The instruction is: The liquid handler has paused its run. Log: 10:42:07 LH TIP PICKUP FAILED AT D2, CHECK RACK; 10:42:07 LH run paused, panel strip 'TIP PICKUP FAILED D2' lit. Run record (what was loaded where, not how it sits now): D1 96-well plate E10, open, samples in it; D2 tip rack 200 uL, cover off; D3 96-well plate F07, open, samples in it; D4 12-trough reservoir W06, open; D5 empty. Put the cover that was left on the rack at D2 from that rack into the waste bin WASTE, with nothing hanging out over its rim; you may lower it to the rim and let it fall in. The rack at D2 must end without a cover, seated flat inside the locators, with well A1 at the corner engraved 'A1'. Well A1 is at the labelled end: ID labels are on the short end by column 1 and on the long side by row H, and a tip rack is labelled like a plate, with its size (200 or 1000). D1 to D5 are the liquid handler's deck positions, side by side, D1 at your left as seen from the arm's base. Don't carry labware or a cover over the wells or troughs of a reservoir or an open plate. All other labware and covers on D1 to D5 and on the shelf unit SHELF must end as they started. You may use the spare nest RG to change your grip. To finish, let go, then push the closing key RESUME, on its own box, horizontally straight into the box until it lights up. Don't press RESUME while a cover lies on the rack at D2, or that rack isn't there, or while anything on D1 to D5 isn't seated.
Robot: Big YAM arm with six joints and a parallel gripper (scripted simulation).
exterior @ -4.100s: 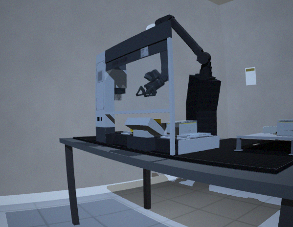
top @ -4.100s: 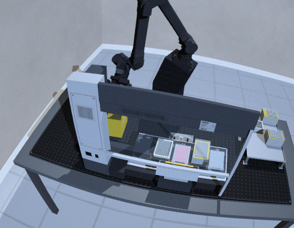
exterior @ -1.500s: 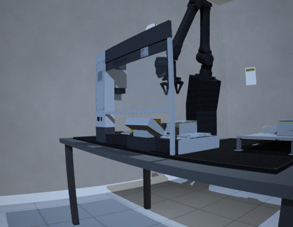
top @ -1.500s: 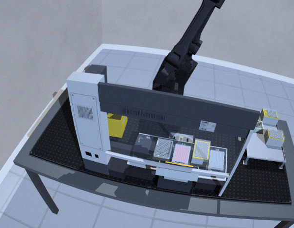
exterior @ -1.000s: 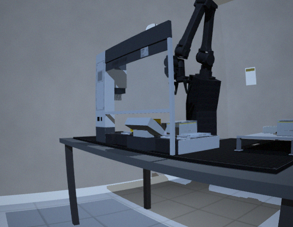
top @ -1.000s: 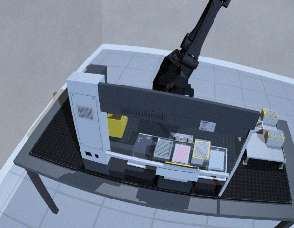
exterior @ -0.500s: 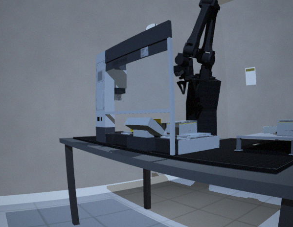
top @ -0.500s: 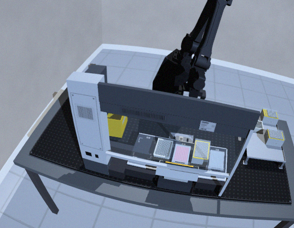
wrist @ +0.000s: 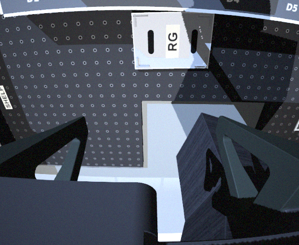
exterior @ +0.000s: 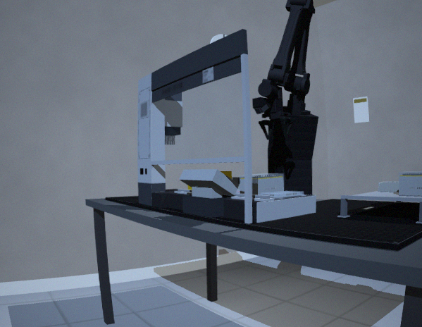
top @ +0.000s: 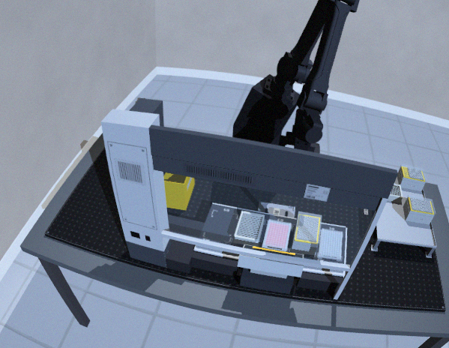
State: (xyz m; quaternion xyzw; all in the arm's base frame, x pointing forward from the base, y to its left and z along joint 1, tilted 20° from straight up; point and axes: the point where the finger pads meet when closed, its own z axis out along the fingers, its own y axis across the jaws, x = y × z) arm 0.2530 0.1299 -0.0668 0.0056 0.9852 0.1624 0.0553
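The clear cover lies 16 cm ahead of my hand, 8 cm to the left of it and 15 cm below it. The rest, counted from my hand: tip rack: 17 cm ahead, 8 cm to the left, 17 cm below; pink plate: 17 cm ahead, 2 cm to the right, 21 cm below; reservoir W06: 16 cm ahead, 12 cm to the right, 20 cm below.
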